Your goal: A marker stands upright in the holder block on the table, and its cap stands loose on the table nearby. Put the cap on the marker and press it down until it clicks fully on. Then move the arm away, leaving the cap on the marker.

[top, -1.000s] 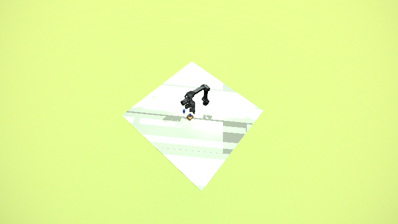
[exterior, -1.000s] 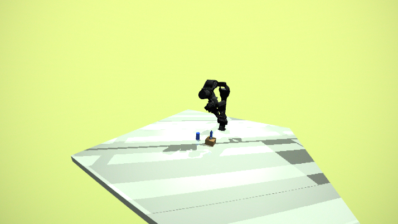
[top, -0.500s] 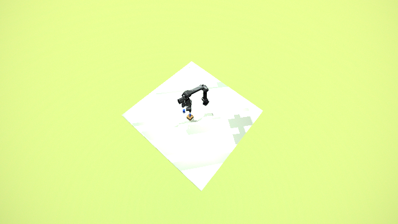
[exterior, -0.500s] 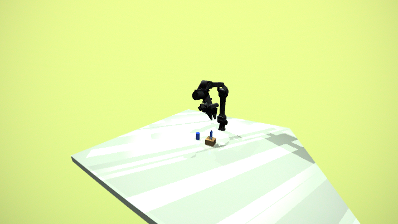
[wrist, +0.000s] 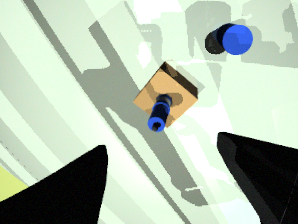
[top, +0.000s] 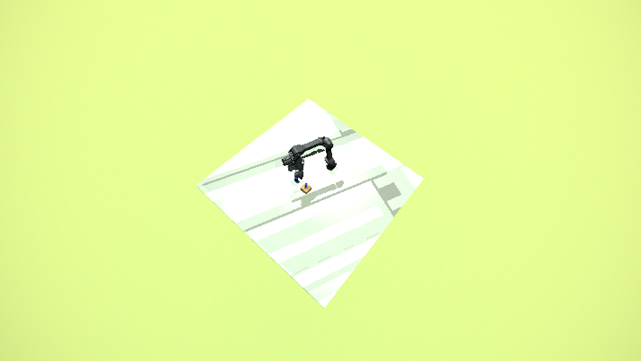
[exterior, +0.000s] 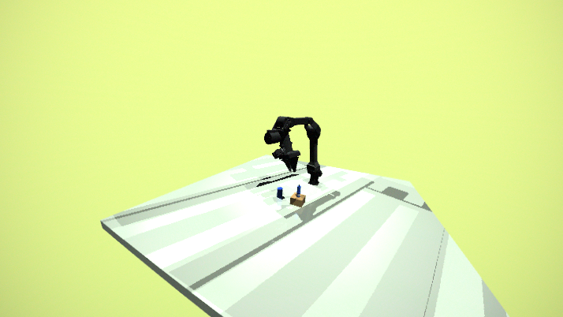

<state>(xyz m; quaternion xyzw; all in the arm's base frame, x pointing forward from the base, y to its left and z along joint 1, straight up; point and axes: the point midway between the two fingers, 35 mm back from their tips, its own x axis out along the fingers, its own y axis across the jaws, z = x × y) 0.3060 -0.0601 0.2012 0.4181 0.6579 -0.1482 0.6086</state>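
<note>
The blue cap is 140 mm below my gripper tip, 70 mm to the right of it and 20 mm behind it. From my gripper tip the other things lie so: blue marker: 90 mm below, 40 mm to the left, 10 mm behind; brown holder block: 150 mm below, 40 mm to the left, 10 mm behind.
</note>
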